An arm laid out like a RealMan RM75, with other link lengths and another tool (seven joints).
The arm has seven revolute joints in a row. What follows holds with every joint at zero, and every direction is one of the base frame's. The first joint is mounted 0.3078 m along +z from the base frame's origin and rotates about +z. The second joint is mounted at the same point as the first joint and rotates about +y. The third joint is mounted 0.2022 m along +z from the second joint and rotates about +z. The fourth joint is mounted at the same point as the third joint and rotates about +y. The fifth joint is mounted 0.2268 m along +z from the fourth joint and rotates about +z. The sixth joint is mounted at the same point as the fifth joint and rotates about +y. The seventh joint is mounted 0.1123 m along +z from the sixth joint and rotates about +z. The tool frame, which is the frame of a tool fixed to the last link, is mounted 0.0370 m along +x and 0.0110 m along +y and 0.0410 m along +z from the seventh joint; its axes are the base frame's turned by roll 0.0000, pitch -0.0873 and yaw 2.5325 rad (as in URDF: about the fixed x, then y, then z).
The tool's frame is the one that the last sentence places.
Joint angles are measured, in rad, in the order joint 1, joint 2, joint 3, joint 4, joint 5, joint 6, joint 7. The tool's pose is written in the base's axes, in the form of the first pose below.
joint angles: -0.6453, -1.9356, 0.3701, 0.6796, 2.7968, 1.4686, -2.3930
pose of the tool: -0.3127 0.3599 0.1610 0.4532 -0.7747 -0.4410 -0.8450 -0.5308 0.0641
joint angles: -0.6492, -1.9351, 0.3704, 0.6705, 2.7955, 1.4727, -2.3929
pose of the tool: -0.3111 0.3599 0.1585 0.4561 -0.7789 -0.4304 -0.8463 -0.5292 0.0609
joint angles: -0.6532, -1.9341, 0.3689, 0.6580, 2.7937, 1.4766, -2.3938
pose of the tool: -0.3097 0.3596 0.1555 0.4623 -0.7819 -0.4182 -0.8464 -0.5297 0.0548
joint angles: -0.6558, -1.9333, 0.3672, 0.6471, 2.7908, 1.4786, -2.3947
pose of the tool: -0.3087 0.3594 0.1531 0.4683 -0.7832 -0.4090 -0.8460 -0.5310 0.0480
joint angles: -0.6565, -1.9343, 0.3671, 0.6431, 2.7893, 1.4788, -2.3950
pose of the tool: -0.3083 0.3592 0.1516 0.4708 -0.7839 -0.4049 -0.8459 -0.5314 0.0452
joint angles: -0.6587, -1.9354, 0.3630, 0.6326, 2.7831, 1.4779, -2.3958
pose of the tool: -0.3071 0.3593 0.1489 0.4782 -0.7829 -0.3980 -0.8454 -0.5331 0.0330
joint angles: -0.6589, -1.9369, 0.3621, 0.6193, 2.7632, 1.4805, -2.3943
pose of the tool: -0.3045 0.3592 0.1452 0.4876 -0.7832 -0.3859 -0.8467 -0.5320 0.0099
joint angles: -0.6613, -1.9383, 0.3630, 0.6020, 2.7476, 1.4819, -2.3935
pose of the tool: -0.3017 0.3591 0.1404 0.4960 -0.7854 -0.3704 -0.8473 -0.5311 -0.0083
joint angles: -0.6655, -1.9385, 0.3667, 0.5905, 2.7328, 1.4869, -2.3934
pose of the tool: -0.2981 0.3597 0.1372 0.4993 -0.7897 -0.3565 -0.8496 -0.5270 -0.0225
